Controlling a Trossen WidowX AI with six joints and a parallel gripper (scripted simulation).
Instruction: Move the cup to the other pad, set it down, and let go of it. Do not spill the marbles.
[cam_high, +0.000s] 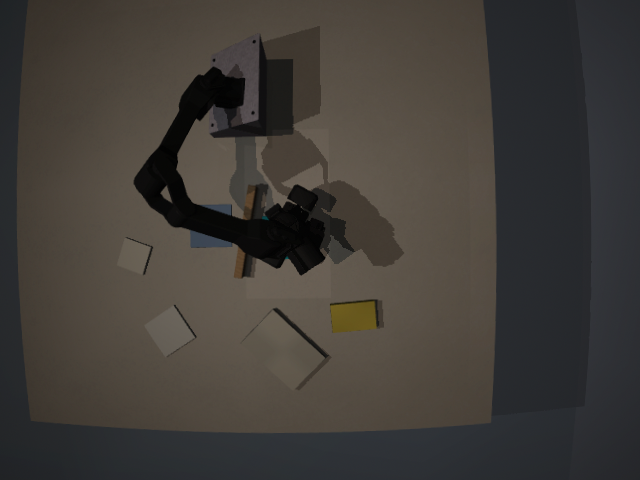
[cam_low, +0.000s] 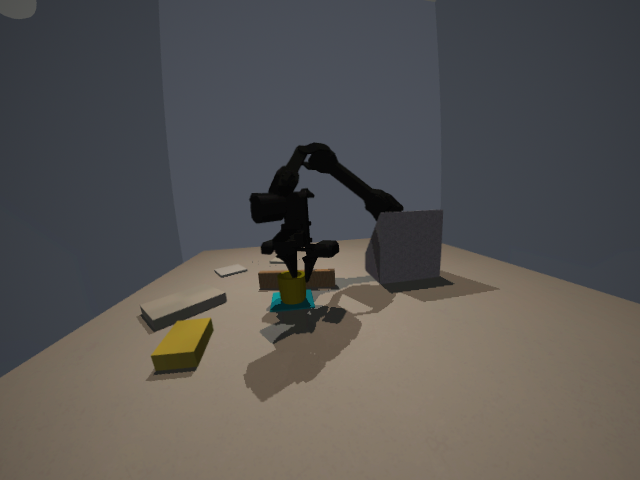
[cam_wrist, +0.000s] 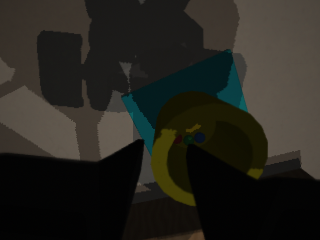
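Now: gripper tip 20 mm short of the yellow cup, 10 mm to the left of it and 20 mm above it. Round my gripper tip: blue pad 10 mm ahead, 200 mm to the right, 60 mm below; then teal pad 30 mm ahead, 10 mm to the right, 60 mm below; then wooden bar 20 mm ahead, 110 mm to the right, 40 mm below.
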